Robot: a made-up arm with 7 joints.
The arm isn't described. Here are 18 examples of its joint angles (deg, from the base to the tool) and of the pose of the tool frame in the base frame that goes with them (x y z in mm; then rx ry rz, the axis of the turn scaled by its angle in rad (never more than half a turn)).
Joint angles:
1: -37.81 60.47 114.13 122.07 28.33 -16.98 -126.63
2: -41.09 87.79 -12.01 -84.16 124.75 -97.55 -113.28
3: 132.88 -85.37 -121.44 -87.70 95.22 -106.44 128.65
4: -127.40 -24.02 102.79 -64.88 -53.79 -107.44 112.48
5: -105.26 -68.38 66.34 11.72 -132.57 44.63 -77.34
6: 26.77 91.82 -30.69 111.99 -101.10 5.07 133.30
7: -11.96 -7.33 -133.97 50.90 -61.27 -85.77 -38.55
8: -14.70 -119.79 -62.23 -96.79 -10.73 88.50 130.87
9: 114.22 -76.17 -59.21 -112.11 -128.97 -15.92 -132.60
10: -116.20 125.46 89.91 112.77 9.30 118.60 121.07
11: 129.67 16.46 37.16 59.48 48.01 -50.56 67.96
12: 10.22 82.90 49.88 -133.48 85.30 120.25 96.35
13: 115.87 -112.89 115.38 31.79 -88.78 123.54 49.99
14: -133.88 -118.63 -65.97 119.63 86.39 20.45 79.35
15: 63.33 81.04 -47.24 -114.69 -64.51 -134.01 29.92
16: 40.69 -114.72 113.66 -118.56 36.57 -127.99 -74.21
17: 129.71 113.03 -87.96 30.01 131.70 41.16 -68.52
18: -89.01 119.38 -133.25 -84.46 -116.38 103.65 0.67
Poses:
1: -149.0 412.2 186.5 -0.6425 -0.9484 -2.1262
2: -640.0 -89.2 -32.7 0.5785 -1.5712 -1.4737
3: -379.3 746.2 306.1 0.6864 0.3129 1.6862
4: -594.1 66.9 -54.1 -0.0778 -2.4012 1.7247
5: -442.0 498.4 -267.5 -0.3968 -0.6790 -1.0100
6: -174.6 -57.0 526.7 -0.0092 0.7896 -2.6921
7: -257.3 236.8 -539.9 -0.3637 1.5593 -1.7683
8: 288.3 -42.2 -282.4 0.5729 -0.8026 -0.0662
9: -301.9 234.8 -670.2 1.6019 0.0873 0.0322
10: 52.1 78.7 -75.3 0.5041 -0.9054 1.1240
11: -21.8 629.9 113.4 0.1083 1.1059 1.9280
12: -399.5 246.8 598.5 -2.0029 -1.3482 0.8426
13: 273.5 893.0 124.6 0.0438 -1.5344 -2.5830
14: 63.9 -87.3 365.0 -2.0881 -1.3421 -1.6445
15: -118.4 857.1 310.4 0.7827 1.6616 1.1755
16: 474.9 385.1 225.4 -1.4359 -0.4472 -0.4178
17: 253.4 -13.0 348.6 0.0559 -1.2232 2.1190
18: 826.4 392.7 -181.8 -1.3476 0.0040 -1.9631
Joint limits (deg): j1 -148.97..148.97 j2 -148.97..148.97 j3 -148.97..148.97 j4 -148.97..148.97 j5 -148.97..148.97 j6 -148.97..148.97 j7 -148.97..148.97
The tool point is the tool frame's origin. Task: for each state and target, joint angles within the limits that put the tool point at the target. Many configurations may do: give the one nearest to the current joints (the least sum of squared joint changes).
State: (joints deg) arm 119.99 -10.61 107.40 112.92 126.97 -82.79 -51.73
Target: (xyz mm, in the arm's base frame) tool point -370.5 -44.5 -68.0
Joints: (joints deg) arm 136.49 0.80 136.06 91.89 130.12 -85.46 -53.72
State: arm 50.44 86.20 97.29 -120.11 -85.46 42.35 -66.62
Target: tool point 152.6 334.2 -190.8
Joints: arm 56.22 45.85 101.24 -148.97 -80.99 6.30 -66.42
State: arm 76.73 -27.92 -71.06 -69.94 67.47 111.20 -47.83
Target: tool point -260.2 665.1 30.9
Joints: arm 52.12 -46.65 -81.41 -20.34 51.03 111.21 -50.73
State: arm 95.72 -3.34 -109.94 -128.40 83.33 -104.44 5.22
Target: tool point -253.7 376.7 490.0
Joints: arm 110.49 -12.58 -110.53 -107.11 75.51 -96.49 3.13
